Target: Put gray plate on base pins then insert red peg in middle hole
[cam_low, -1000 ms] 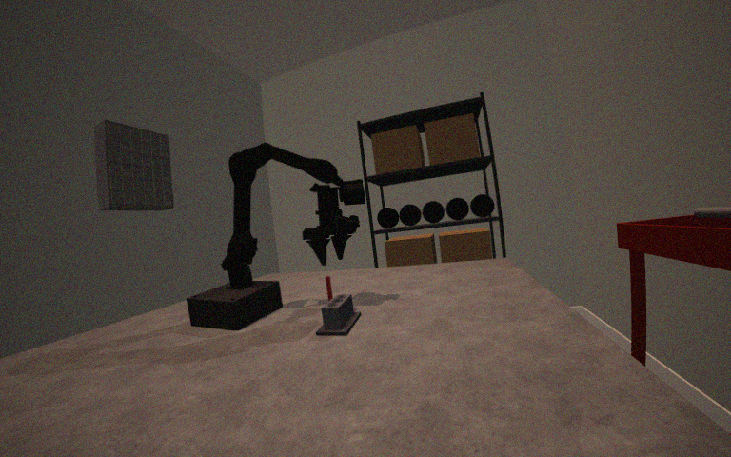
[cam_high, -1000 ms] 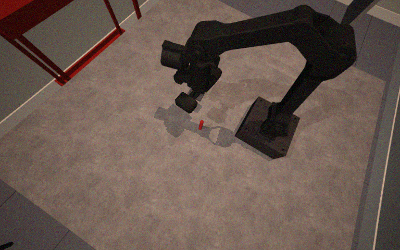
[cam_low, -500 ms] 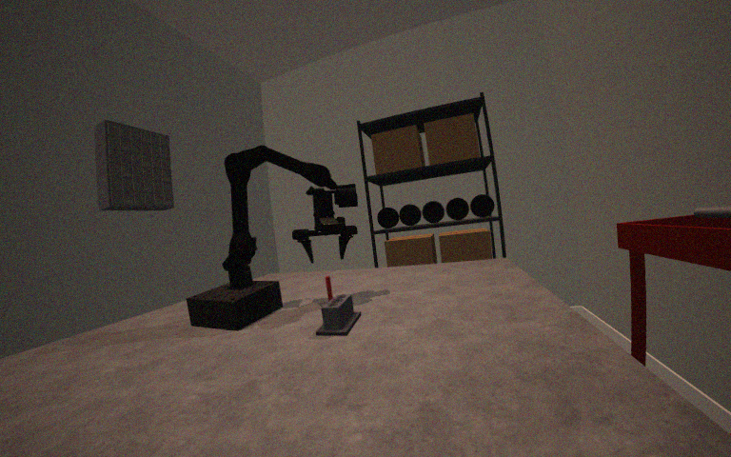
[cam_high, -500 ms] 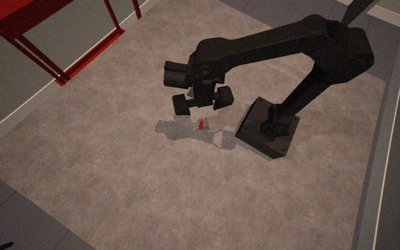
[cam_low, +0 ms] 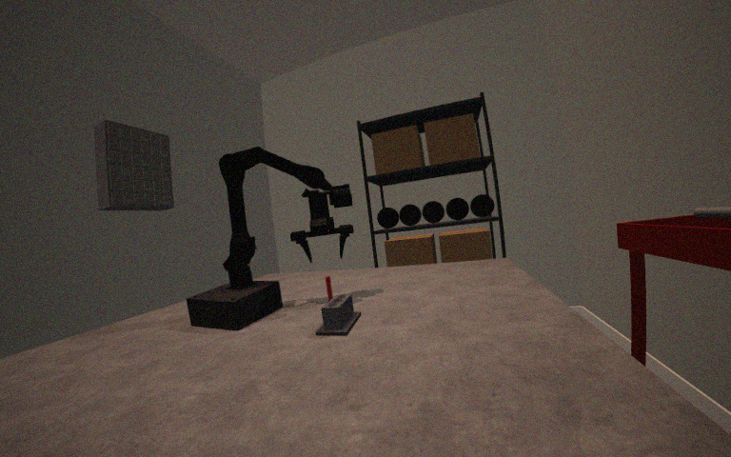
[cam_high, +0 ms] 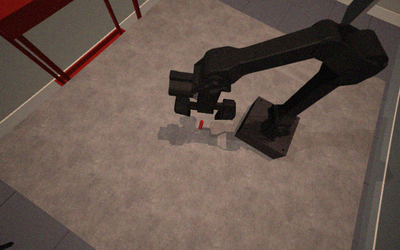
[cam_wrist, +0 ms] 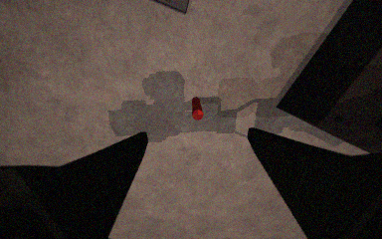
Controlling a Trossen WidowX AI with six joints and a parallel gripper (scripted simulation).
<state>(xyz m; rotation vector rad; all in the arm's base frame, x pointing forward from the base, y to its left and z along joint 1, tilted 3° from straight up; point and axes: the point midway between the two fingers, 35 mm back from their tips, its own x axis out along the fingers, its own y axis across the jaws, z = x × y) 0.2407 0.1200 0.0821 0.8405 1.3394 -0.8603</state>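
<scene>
Now: the red peg 9 cm below my gripper tip. From my gripper tip the other things lie so: flat dark base 11 cm ahead, 17 cm to the right, 12 cm below; gray plate 11 cm ahead, 17 cm to the right, 8 cm below.
</scene>
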